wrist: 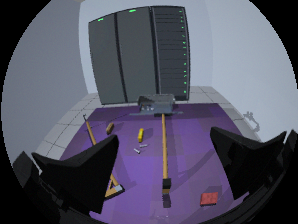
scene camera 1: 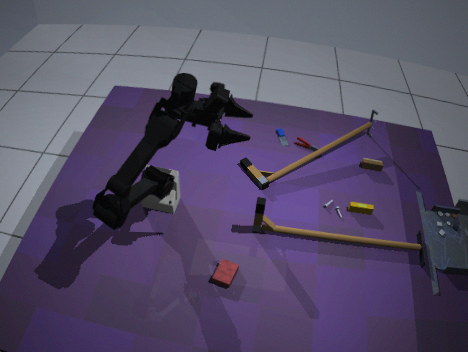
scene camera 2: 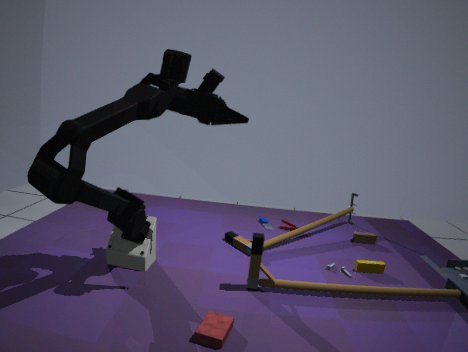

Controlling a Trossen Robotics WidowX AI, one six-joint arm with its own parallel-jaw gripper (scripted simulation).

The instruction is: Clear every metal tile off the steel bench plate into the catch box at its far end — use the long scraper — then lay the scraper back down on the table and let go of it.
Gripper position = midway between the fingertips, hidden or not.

My gripper (scene camera 1: pixel 251 126) is open and holds nothing. I also see a long scraper (scene camera 1: pixel 261 202).
My gripper is seen too in the wrist view (wrist: pixel 166 136) and in scene camera 2 (scene camera 2: pixel 247 120).
